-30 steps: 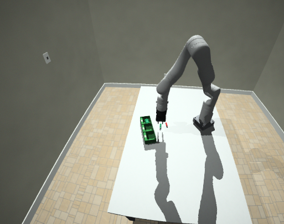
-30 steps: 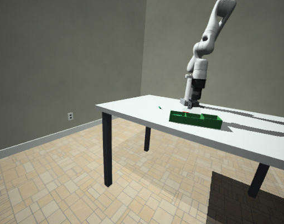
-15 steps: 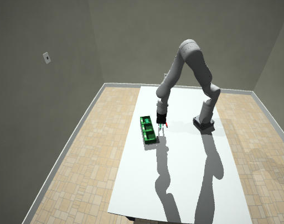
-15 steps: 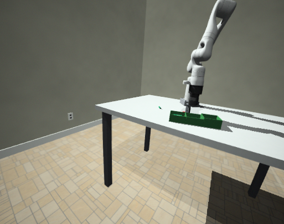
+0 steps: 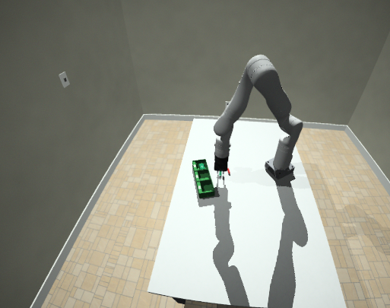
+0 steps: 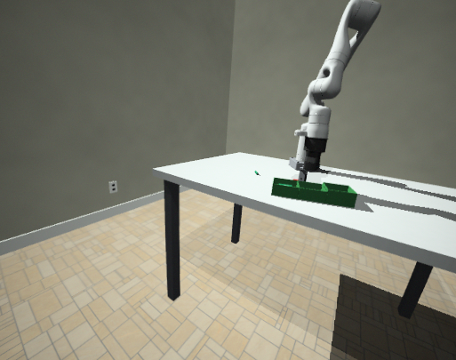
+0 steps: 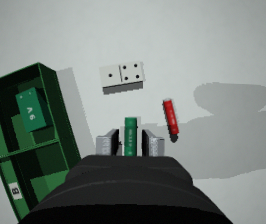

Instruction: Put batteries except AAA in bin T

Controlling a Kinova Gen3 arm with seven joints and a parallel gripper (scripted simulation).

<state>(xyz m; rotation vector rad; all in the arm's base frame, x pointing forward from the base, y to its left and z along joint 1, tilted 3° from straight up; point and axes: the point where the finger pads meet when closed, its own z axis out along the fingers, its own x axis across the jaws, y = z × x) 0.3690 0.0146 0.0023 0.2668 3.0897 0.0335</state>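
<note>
Now: the red battery 50 mm behind my hand, 30 mm below it and 20 mm to the right of it. From my hand the other things lie so: green block-shaped battery 110 mm ahead, 60 mm to the right, 20 mm below; then green bin tray 110 mm ahead, 30 mm to the left, 10 mm below; then white domino 80 mm to the right, 30 mm below.
</note>
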